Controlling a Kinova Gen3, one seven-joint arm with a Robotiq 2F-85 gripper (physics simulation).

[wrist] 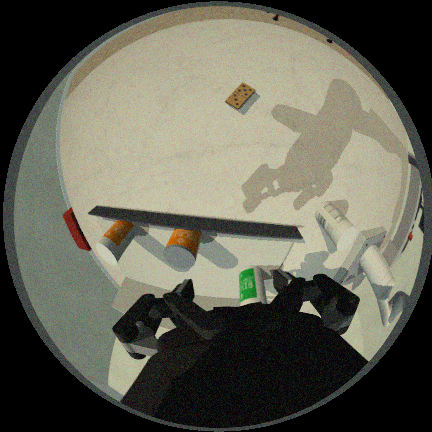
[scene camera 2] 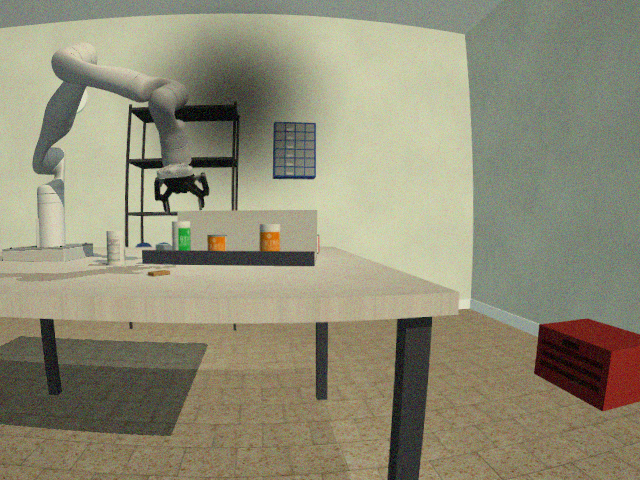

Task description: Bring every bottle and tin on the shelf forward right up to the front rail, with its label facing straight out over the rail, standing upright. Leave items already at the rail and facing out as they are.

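Places are measured from the arm's base along level axes (x ahead, y left, z up), in millimetres.
Where they show: gripper, fingertip midpoint: (wrist: 233, 283) (scene camera 2: 184, 210); arm's base at its link origin: (wrist: 366, 253) (scene camera 2: 52, 246).
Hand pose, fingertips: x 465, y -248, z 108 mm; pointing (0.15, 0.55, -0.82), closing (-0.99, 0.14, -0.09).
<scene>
Things, the pixels of their centre, and the offset from my fingertips. "spot": a spot on its surface instead.
- green-labelled bottle at the middle of its body: (wrist: 251, 290) (scene camera 2: 181, 238) dx -14, dy +174, dz -84 mm
- dark front rail at the middle of its body: (wrist: 173, 218) (scene camera 2: 223, 259) dx +107, dy -17, dz -136 mm
- white shape at a spot on its surface: (scene camera 2: 174, 235) spot: dx -35, dy +153, dz -74 mm
- short orange tin at the middle of its body: (wrist: 183, 243) (scene camera 2: 217, 247) dx +92, dy +20, dz -104 mm
- taller orange-labelled bottle with a white top, surface spot: (wrist: 118, 234) (scene camera 2: 261, 239) spot: dx +211, dy -37, dz -82 mm
- white bottle at the middle of its body: (wrist: 334, 223) (scene camera 2: 116, 247) dx -203, dy +42, dz -103 mm
- domino-like brown block at the middle of its body: (wrist: 239, 94) (scene camera 2: 159, 273) dx -60, dy -200, dz -147 mm
My gripper (scene camera 2: 184, 208) (wrist: 233, 283) is open and empty, pointing down above the back left of the shelf. A green-labelled bottle (scene camera 2: 184, 237) (wrist: 248, 286) stands upright below it, set back from the dark front rail (scene camera 2: 227, 258) (wrist: 200, 222), its green label toward the rail. A white shape (scene camera 2: 174, 235) shows partly hidden behind it; I cannot tell what it is. A short orange tin (scene camera 2: 217, 242) (wrist: 184, 242) stands upright close behind the rail, near the middle. A taller orange-labelled bottle with a white top (scene camera 2: 269, 239) (wrist: 118, 234) stands upright close behind the rail, further right; orange faces the rail on both.
A white bottle (scene camera 2: 113, 248) (wrist: 336, 226) stands on the table, left of the shelf, near the arm's base. A domino-like brown block (scene camera 2: 158, 272) (wrist: 240, 95) lies in front of the rail. The grey back panel (scene camera 2: 297, 224) rises behind the shelf items.
</scene>
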